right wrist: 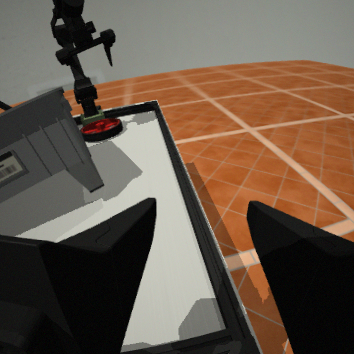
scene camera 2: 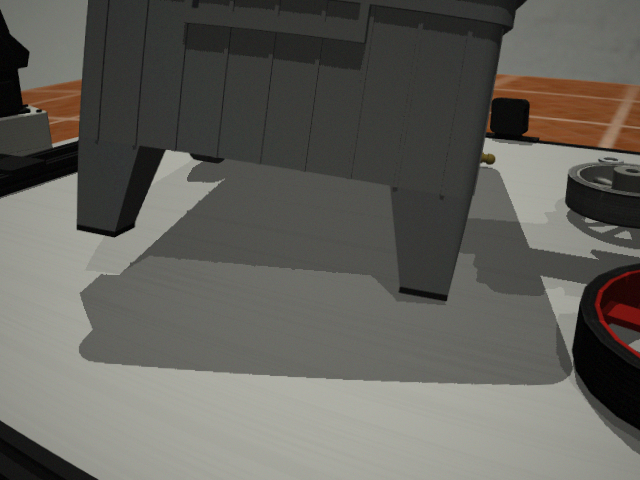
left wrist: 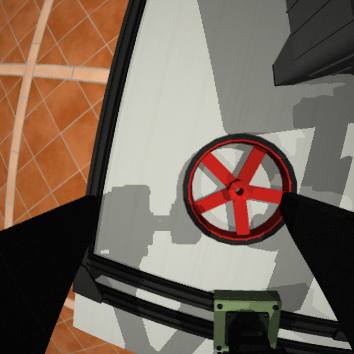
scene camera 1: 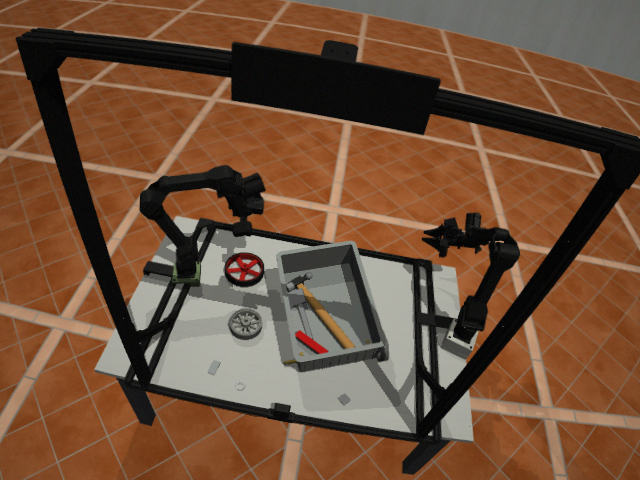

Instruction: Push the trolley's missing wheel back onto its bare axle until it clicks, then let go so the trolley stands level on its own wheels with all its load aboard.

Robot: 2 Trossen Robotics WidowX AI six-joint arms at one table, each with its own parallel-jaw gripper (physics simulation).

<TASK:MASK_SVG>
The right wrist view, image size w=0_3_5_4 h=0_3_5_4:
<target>my left gripper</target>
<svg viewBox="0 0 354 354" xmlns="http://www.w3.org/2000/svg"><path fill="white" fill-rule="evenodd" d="M76 20L67 26L75 47L69 50L63 47L55 51L55 56L61 65L71 65L85 78L72 55L103 43L107 59L112 66L110 46L115 42L115 34L112 29L108 28L99 32L100 36L93 39L91 33L96 30L92 20L86 23L83 20Z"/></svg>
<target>my right gripper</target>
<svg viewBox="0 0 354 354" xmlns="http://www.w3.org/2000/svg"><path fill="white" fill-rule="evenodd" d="M250 200L247 206L246 220L251 240L276 303L293 354L354 354L354 242L317 226L312 226L308 222L258 200ZM155 197L147 197L106 220L58 242L0 234L0 354L120 353L153 239L156 219Z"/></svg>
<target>grey trolley tub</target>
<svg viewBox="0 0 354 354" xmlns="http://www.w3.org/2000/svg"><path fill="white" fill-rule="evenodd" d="M62 86L35 96L0 113L0 203L63 169L89 192L104 186L90 157L91 154L82 134L70 113L72 108L63 95L64 90Z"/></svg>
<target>red-spoked wheel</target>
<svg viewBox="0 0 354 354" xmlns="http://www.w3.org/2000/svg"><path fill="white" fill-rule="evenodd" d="M121 120L115 117L98 119L82 126L80 132L84 141L104 140L118 134L122 130Z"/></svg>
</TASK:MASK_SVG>
